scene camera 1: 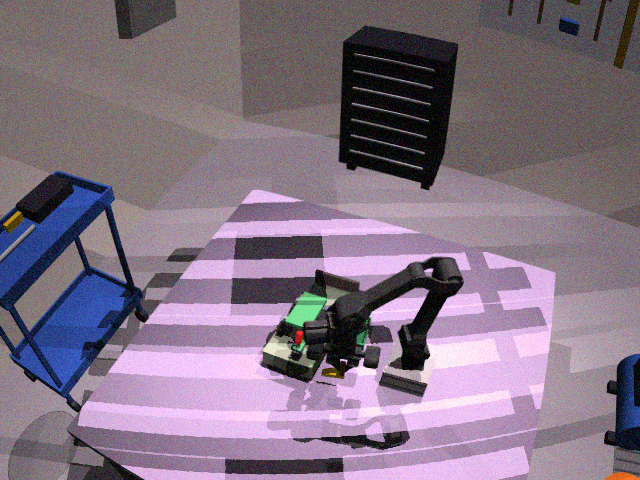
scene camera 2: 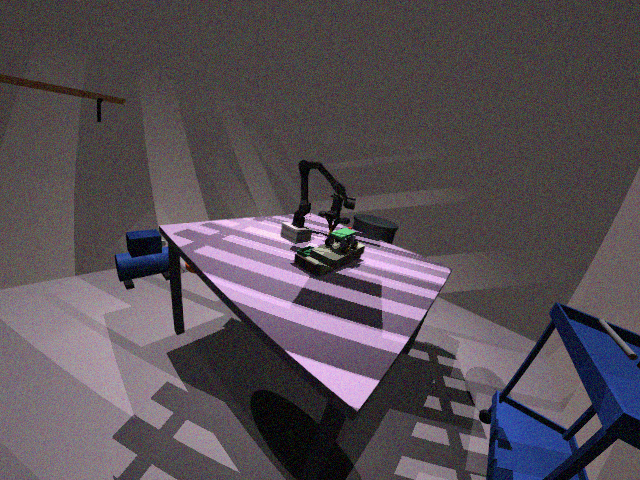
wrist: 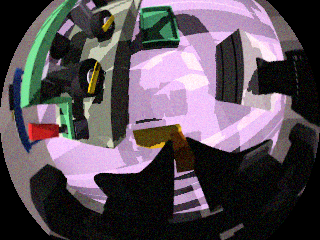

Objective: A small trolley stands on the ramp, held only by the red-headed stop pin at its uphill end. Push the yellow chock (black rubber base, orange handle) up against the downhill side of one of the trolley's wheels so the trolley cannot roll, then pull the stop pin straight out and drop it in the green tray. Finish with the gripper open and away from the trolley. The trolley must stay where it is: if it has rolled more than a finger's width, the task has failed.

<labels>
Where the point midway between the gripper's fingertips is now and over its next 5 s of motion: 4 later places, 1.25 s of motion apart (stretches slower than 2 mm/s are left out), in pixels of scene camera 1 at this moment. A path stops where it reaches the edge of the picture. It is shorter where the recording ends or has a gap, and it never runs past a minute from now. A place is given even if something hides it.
The gripper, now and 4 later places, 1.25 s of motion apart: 342, 370; 342, 352; 346, 320; 352, 286; 341, 291
</labels>
